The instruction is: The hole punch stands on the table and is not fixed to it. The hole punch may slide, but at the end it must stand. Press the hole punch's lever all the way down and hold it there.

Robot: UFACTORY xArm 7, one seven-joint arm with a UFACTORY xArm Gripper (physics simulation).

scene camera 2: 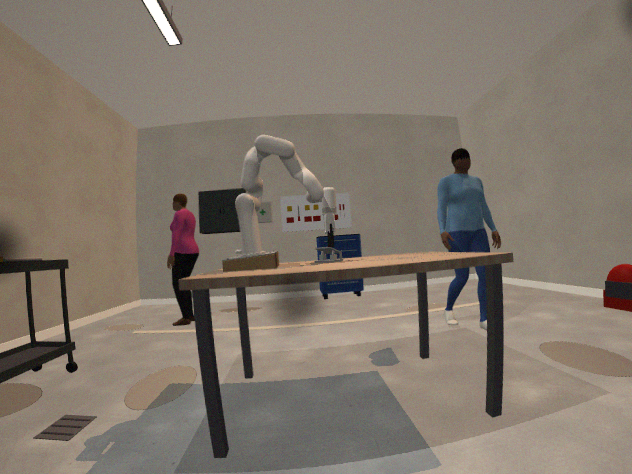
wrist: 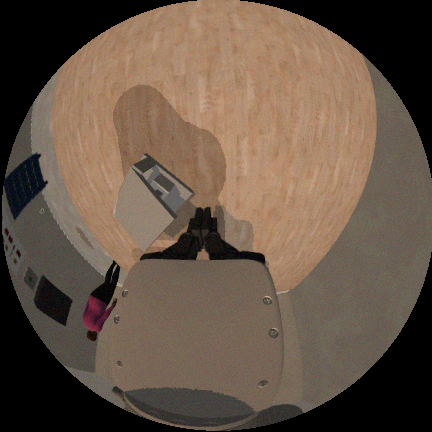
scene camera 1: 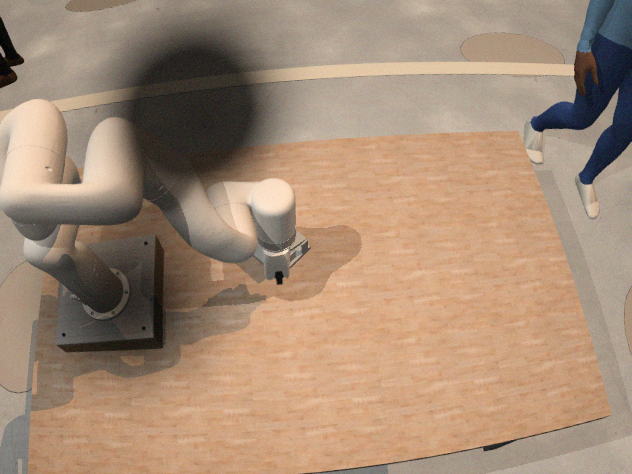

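Pixels of known places: gripper, fingertip midpoint: (scene camera 2: 331,247) (wrist: 204,216) (scene camera 1: 279,274); arm's base, link origin: (scene camera 2: 253,254) (scene camera 1: 106,294).
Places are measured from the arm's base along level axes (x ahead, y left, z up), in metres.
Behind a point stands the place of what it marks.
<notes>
The hole punch (scene camera 1: 302,244) {x 0.447, y 0.125, z -0.016 m} (scene camera 2: 328,254) {x 0.388, y 0.186, z -0.022 m} (wrist: 145,210) {x 0.398, y 0.122, z 0.004 m} stands upright on the table (scene camera 1: 433,306) {x 0.740, y -0.019, z -0.069 m} (scene camera 2: 433,259) {x 0.798, y -0.284, z -0.069 m} (wrist: 280,125) {x 0.511, y -0.071, z -0.069 m}. Its broad light grey lever is on top, and a gap shows between lever and base at its open side. My gripper (scene camera 1: 278,279) {x 0.396, y 0.038, z 0.012 m} (scene camera 2: 330,245) {x 0.396, y 0.038, z 0.012 m} (wrist: 204,216) {x 0.396, y 0.038, z 0.012 m} is shut and empty, pointing down. In the wrist view its black fingertips are beside the lever's near right corner, a little apart from it in the picture. In scene camera 2 they overlap the punch's top; contact cannot be told. In scene camera 1 the arm hides much of the punch.
The arm's dark base block (scene camera 1: 109,290) {x 0.038, y -0.023, z 0.074 m} (scene camera 2: 250,261) {x 0.010, y -0.110, z -0.029 m} stands left of the punch on the table. A person in blue (scene camera 1: 610,66) (scene camera 2: 462,204) and a person in pink (scene camera 2: 182,234) (wrist: 95,312) stand on the floor beyond the table. A blue cabinet (scene camera 2: 341,286) (wrist: 25,185) stands behind.
</notes>
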